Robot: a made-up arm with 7 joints. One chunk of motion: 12 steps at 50 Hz.
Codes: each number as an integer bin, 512 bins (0 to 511) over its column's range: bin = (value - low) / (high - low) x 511, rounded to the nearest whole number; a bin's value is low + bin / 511 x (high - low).
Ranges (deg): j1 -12..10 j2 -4..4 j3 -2..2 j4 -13..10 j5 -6..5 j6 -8..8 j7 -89..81
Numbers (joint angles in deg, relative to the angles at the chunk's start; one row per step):
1: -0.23 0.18 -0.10 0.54 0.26 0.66 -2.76
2: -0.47 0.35 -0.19 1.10 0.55 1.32 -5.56
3: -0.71 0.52 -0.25 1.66 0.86 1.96 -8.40
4: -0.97 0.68 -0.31 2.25 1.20 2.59 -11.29
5: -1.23 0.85 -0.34 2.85 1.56 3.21 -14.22
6: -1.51 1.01 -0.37 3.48 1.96 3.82 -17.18
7: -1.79 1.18 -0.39 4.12 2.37 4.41 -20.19
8: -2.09 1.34 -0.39 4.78 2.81 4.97 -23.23
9: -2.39 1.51 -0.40 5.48 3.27 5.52 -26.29
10: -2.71 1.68 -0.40 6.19 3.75 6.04 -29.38
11: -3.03 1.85 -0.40 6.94 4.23 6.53 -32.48
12: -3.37 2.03 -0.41 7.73 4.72 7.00 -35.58
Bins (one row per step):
1: 273 267 243 301 291 277 259
2: 268 278 231 313 304 298 251
3: 262 289 224 326 319 318 242
4: 256 299 216 339 334 338 234
5: 250 310 212 352 351 358 225
6: 244 320 208 366 370 378 216
7: 237 331 206 380 389 396 207
8: 230 341 206 395 409 414 198
9: 223 352 204 411 431 432 188
10: 216 363 204 426 453 448 179
11: 208 374 204 443 475 464 170
12: 200 385 203 461 498 479 161

